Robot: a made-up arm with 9 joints. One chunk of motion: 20 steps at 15 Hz.
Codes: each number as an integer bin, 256 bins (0 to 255) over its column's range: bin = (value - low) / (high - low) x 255, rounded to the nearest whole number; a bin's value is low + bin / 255 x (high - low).
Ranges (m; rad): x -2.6..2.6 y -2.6..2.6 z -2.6..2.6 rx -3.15..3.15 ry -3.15..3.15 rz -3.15..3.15
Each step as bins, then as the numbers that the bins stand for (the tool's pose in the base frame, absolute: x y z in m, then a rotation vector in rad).
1 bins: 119 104 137 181 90 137
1 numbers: -0.1733 -0.4792 0.1937 1.3218 -0.9265 0.2347
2 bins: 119 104 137 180 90 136
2 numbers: -0.1733 -0.4792 0.1937 1.2971 -0.9265 0.2100
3 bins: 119 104 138 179 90 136
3 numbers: -0.1733 -0.4792 0.2141 1.2724 -0.9265 0.2100
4 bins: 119 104 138 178 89 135
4 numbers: -0.1733 -0.4792 0.2141 1.2476 -0.9512 0.1853
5 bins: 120 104 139 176 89 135
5 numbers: -0.1529 -0.4792 0.2345 1.1982 -0.9512 0.1853
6 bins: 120 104 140 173 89 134
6 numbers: -0.1529 -0.4792 0.2549 1.1241 -0.9512 0.1606
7 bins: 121 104 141 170 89 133
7 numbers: -0.1325 -0.4792 0.2753 1.0500 -0.9512 0.1359
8 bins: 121 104 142 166 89 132
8 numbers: -0.1325 -0.4792 0.2957 0.9512 -0.9512 0.1112
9 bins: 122 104 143 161 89 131
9 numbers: -0.1122 -0.4792 0.3161 0.8276 -0.9512 0.0865
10 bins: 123 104 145 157 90 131
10 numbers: -0.0918 -0.4792 0.3569 0.7288 -0.9265 0.0865
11 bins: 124 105 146 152 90 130
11 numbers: -0.0714 -0.4588 0.3773 0.6053 -0.9265 0.0618
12 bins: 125 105 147 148 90 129
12 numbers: -0.0510 -0.4588 0.3976 0.5065 -0.9265 0.0371
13 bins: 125 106 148 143 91 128
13 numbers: -0.0510 -0.4384 0.4180 0.3829 -0.9018 0.0124
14 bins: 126 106 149 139 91 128
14 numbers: -0.0306 -0.4384 0.4384 0.2841 -0.9018 0.0124
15 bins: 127 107 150 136 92 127
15 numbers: -0.0102 -0.4180 0.4588 0.2100 -0.8771 -0.0124
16 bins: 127 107 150 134 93 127
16 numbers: -0.0102 -0.4180 0.4588 0.1606 -0.8524 -0.0124
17 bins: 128 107 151 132 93 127
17 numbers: 0.0102 -0.4180 0.4792 0.1112 -0.8524 -0.0124
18 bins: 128 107 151 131 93 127
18 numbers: 0.0102 -0.4180 0.4792 0.0865 -0.8524 -0.0124
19 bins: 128 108 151 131 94 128
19 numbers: 0.0102 -0.3976 0.4792 0.0865 -0.8276 0.0124
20 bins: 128 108 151 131 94 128
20 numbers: 0.0102 -0.3976 0.4792 0.0865 -0.8276 0.0124
